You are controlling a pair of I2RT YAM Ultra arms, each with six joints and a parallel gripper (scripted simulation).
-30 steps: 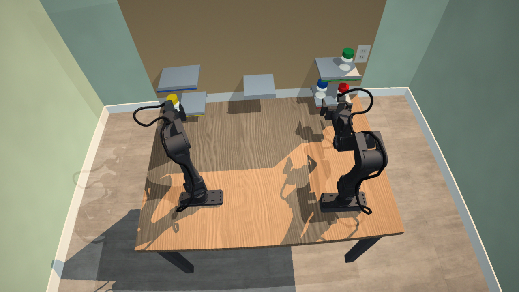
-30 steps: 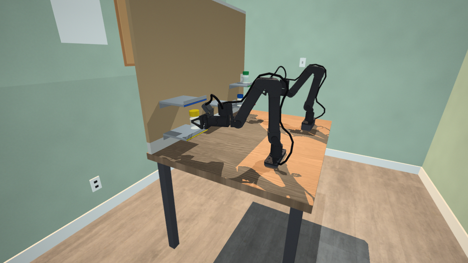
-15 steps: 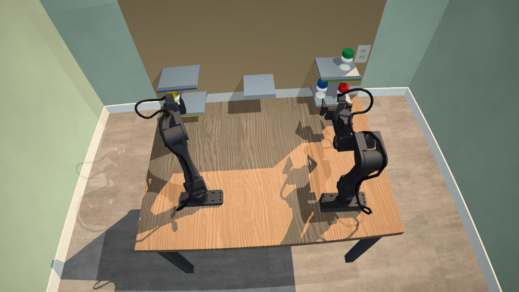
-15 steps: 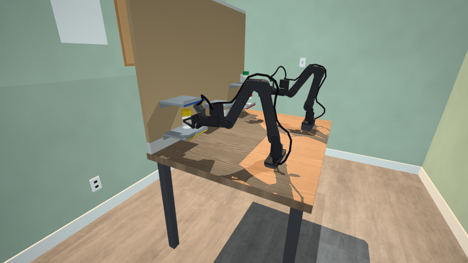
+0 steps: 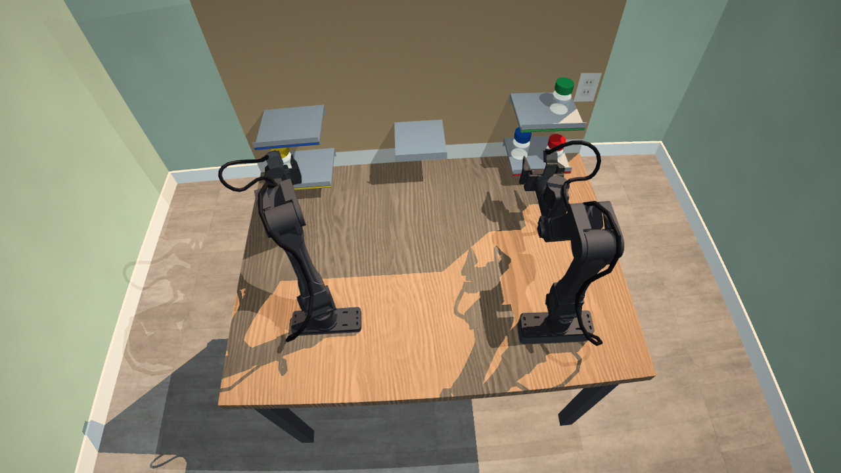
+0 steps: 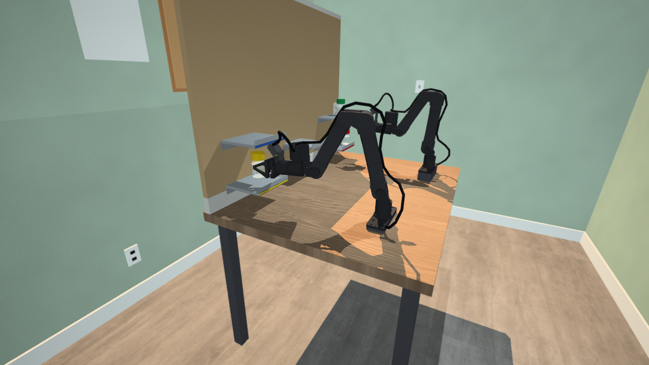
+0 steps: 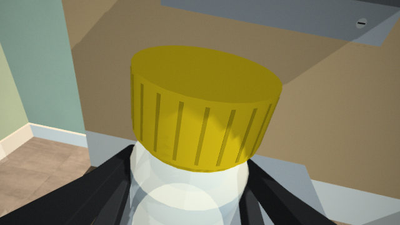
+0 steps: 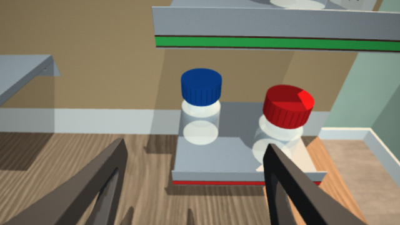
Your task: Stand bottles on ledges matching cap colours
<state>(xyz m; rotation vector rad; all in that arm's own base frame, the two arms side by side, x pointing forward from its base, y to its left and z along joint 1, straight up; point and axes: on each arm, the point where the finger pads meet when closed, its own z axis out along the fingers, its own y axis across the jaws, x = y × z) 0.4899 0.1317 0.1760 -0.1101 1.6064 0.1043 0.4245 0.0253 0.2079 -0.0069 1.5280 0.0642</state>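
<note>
Now: the blue-capped bottle 18 cm ahead of my right hand, 2 cm to the left of it and 11 cm below it. From my right hand the other things lie so: wall socket: 30 cm ahead, 19 cm to the right, 5 cm above; red-capped bottle: 15 cm ahead, 9 cm to the right, 11 cm below; green-capped bottle: 19 cm ahead, 8 cm to the right, 8 cm above.
Right now my left hand is right at the yellow-capped bottle. The rest, counted from my left hand: brown wall panel: 42 cm to the right, 26 cm above, 20 cm ahead; then red-capped bottle: 88 cm to the right, 10 cm ahead, 5 cm below; then blue-capped bottle: 77 cm to the right, 13 cm ahead, 5 cm below.
</note>
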